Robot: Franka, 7 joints.
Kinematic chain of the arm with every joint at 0, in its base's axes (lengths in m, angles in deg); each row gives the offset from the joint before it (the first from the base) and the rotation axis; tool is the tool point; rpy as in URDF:
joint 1: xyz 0 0 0.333 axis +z
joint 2: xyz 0 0 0 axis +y
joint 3: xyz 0 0 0.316 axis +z
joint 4: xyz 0.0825 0 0 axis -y
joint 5: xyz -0.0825 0 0.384 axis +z
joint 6: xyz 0 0 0 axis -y
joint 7: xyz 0.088 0 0 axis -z
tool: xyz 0 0 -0.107 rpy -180 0 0
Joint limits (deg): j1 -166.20..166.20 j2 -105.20..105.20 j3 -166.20..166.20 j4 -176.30..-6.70 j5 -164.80..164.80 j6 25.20..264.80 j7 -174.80..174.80
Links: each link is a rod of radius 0.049 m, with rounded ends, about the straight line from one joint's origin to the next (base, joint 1, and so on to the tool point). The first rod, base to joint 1, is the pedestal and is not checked.
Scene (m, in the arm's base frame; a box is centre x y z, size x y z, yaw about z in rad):
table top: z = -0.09
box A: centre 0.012 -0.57 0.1 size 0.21 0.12 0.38 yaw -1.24
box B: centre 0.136 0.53 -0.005 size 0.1 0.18 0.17 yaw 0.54
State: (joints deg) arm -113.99 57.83 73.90 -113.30 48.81 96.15 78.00
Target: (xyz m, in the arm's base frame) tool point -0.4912 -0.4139 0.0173
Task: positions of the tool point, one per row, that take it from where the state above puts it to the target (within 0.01 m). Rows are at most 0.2 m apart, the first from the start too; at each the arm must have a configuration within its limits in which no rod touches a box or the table.
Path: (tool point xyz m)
1: 0.3053 -0.4735 0.3686
2: 0.1644 -0.5437 0.3977
3: 0.0120 -0.5700 0.4298
4: -0.1320 -0.6010 0.3428
5: -0.2717 -0.5837 0.2368
6: -0.3943 -0.5190 0.1237
7: -0.4912 -0.4139 0.0173

